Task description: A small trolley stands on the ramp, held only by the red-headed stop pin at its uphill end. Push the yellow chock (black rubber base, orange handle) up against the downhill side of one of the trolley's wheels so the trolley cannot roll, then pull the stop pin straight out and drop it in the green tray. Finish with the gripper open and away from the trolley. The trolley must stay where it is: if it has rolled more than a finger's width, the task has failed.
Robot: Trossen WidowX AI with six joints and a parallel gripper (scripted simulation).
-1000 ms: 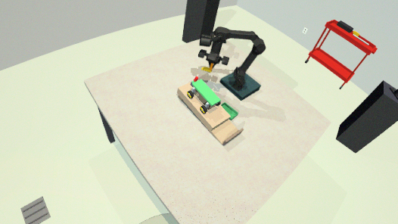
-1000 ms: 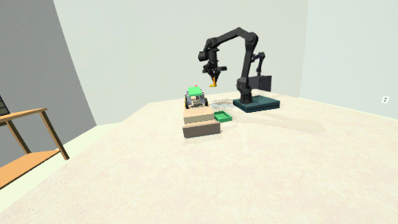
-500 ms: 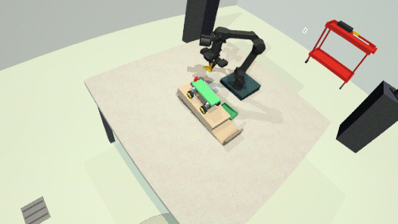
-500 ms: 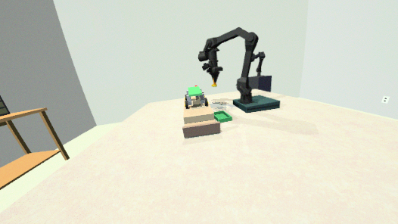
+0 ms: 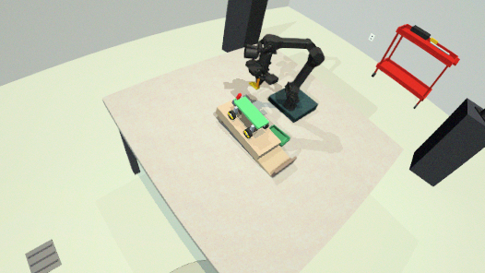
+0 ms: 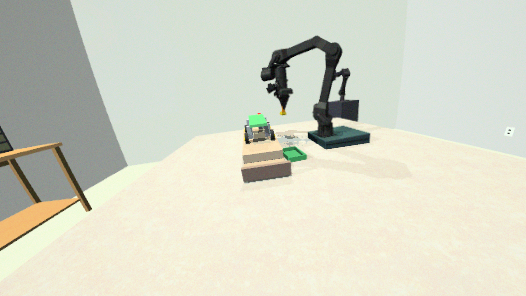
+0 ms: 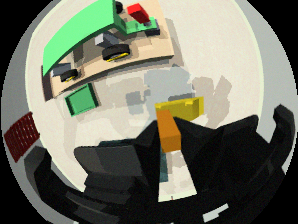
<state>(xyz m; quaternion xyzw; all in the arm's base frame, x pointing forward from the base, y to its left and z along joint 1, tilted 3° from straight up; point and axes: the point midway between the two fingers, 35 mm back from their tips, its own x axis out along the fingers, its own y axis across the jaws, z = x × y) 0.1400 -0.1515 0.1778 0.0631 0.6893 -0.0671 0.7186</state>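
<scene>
My gripper tip is now 13 cm short of the red-headed stop pin, 3 cm to the left of it and 4 cm above it. Round my gripper tip: yellow chock 2 cm to the right, 1 cm below; green tray 7 cm ahead, 22 cm to the left, 18 cm below; green-topped trolley 17 cm ahead, 8 cm to the left, 6 cm below.
</scene>
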